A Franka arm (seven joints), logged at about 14 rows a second.
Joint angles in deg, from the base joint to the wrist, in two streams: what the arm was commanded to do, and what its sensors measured. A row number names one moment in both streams.
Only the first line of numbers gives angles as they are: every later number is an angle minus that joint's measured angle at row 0.
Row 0, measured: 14.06 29.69 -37.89 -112.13 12.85 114.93 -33.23
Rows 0 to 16, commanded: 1.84 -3.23 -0.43 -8.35 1.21 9.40 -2.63; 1.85 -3.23 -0.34 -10.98 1.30 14.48 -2.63; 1.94 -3.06 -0.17 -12.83 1.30 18.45 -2.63; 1.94 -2.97 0.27 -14.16 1.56 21.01 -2.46; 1.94 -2.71 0.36 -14.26 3.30 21.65 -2.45; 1.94 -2.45 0.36 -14.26 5.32 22.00 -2.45; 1.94 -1.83 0.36 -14.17 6.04 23.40 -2.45; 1.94 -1.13 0.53 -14.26 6.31 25.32 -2.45; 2.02 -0.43 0.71 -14.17 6.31 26.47 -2.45; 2.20 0.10 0.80 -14.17 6.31 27.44 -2.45; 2.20 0.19 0.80 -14.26 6.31 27.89 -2.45; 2.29 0.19 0.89 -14.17 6.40 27.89 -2.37; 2.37 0.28 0.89 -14.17 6.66 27.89 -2.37; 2.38 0.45 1.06 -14.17 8.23 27.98 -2.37; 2.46 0.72 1.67 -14.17 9.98 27.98 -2.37; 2.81 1.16 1.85 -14.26 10.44 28.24 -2.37; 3.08 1.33 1.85 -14.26 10.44 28.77 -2.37
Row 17, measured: 2.05 0.79 1.75 -13.69 8.28 27.04 -1.80
